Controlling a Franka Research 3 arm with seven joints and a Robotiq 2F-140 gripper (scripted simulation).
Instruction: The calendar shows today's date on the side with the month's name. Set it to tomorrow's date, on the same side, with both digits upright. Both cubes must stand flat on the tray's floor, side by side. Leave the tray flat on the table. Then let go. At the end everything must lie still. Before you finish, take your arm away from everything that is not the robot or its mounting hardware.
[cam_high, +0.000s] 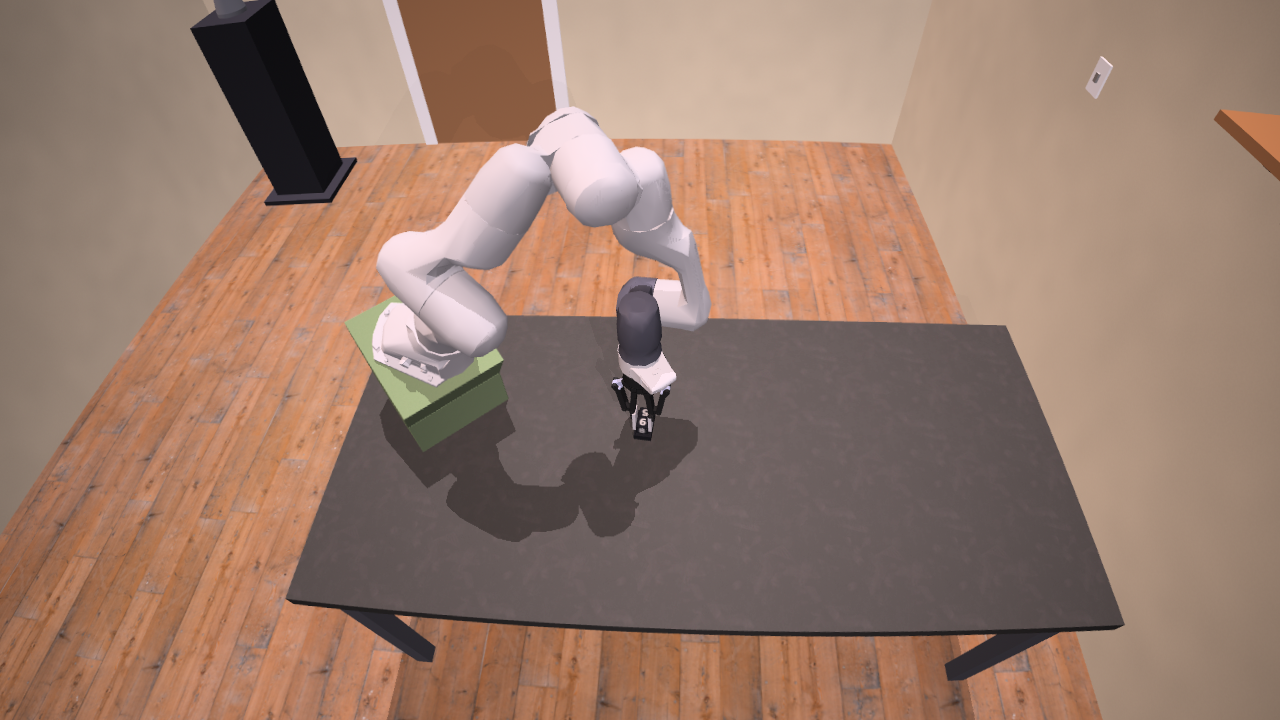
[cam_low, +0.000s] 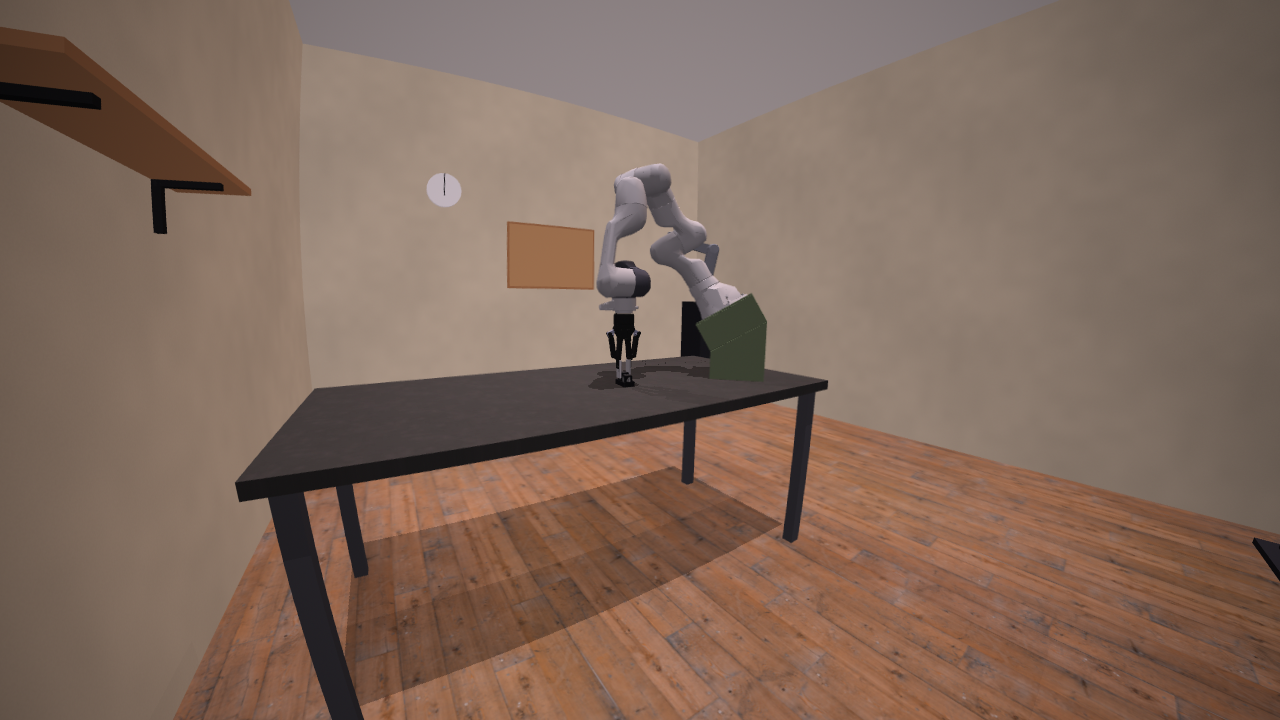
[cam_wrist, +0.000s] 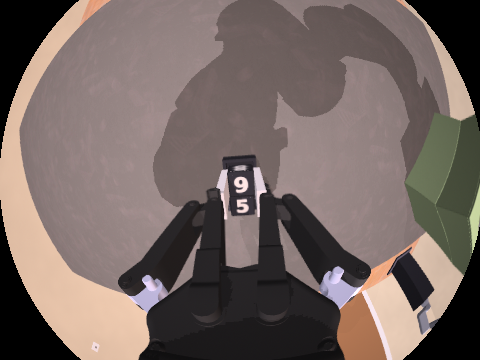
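Now: hand 1 cm to the right of the black tray and 5 cm above it. From my hand the other things lie so: dark date cube (3 cm below).
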